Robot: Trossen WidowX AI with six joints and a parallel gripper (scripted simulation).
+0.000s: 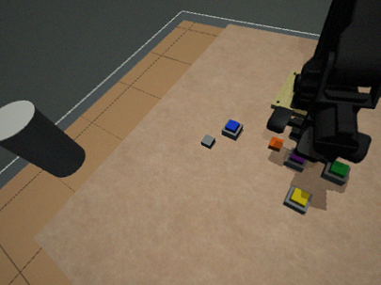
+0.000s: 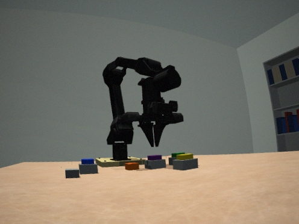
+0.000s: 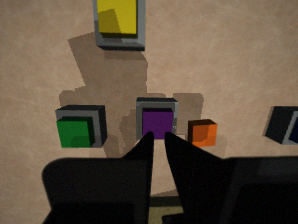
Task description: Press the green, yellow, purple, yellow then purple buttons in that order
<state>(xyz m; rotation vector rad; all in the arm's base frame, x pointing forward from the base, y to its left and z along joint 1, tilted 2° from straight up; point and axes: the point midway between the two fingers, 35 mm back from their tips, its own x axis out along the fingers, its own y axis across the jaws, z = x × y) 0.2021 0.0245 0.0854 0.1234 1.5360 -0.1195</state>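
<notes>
Now: the purple button 30 mm below my gripper tip. The rest, counted from my gripper tip: green button: 90 mm to the left, 30 mm below; then yellow button: 110 mm ahead, 30 mm below, 20 mm to the left; then orange block: 60 mm to the right, 50 mm below, 30 mm behind.
</notes>
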